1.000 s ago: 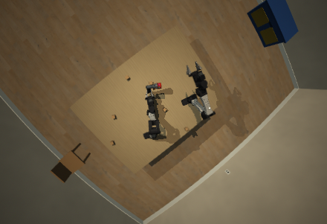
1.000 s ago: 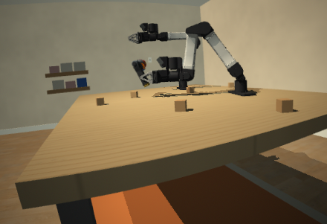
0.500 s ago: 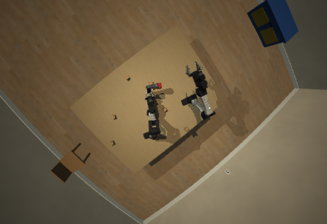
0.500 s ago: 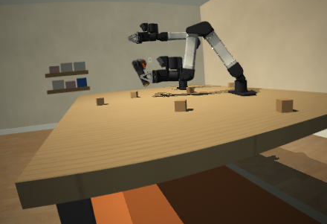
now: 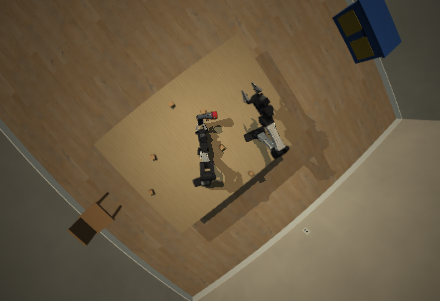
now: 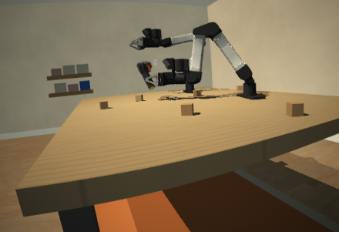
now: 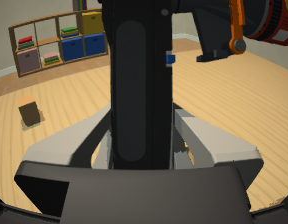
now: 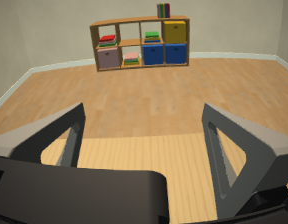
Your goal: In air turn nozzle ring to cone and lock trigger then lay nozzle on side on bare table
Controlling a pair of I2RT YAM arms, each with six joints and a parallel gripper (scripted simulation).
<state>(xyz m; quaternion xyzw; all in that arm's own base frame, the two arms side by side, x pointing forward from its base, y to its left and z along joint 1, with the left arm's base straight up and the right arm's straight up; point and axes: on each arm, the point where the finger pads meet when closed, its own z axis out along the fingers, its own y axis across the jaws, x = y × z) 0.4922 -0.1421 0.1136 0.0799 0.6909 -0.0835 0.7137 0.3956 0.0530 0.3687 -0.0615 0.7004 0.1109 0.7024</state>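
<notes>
Now: right hand 10 mm past the red spray ring, 260 mm to the right of it and 180 mm above it. From my right hand the other things lie so: pale trigger 10 mm ahead, 340 mm to the left, 240 mm below.
Right now my left hand is 2 cm to the left of the pale trigger and 2 cm below it. The rest, counted from my left hand: red spray ring 10 cm to the right, 8 cm above, 3 cm behind.
</notes>
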